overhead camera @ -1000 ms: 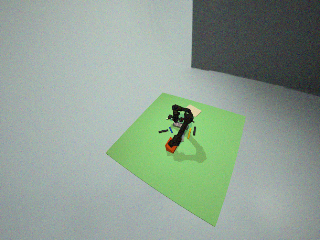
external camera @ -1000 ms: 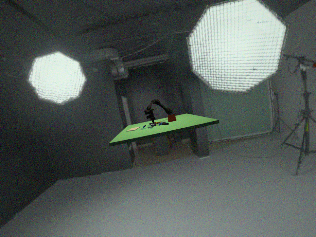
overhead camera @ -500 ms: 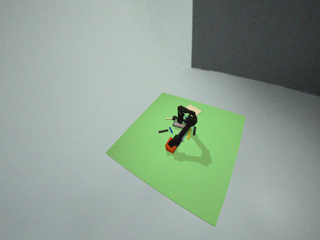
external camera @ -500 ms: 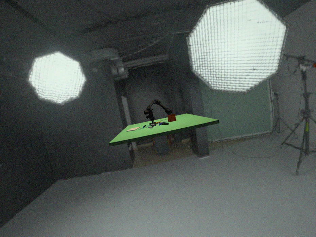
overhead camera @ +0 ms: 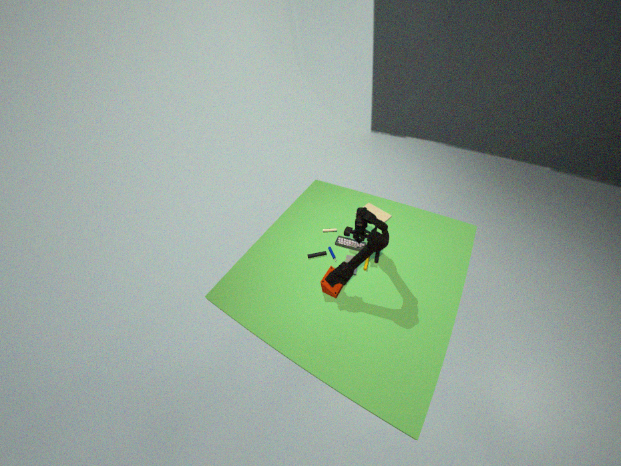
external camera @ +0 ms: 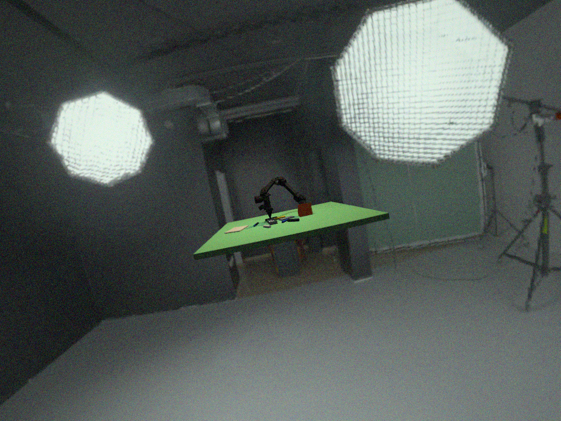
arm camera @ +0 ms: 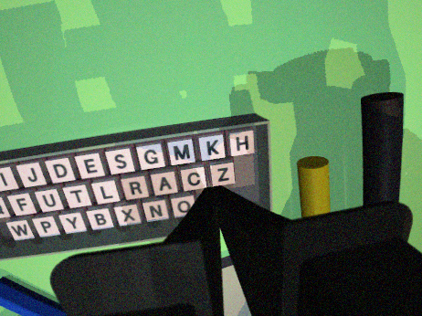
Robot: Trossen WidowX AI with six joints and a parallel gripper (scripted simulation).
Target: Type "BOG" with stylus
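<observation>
Right now the O key is 2 cm behind my gripper tip, 1 cm to the left of it and 3 cm below it. Round my gripper tip: G key: 1 cm ahead, 3 cm to the left, 3 cm below; yellow pen: 6 cm behind, 9 cm to the right, 3 cm below; grey flat block: 15 cm behind, 3 cm to the right, 4 cm below.
</observation>
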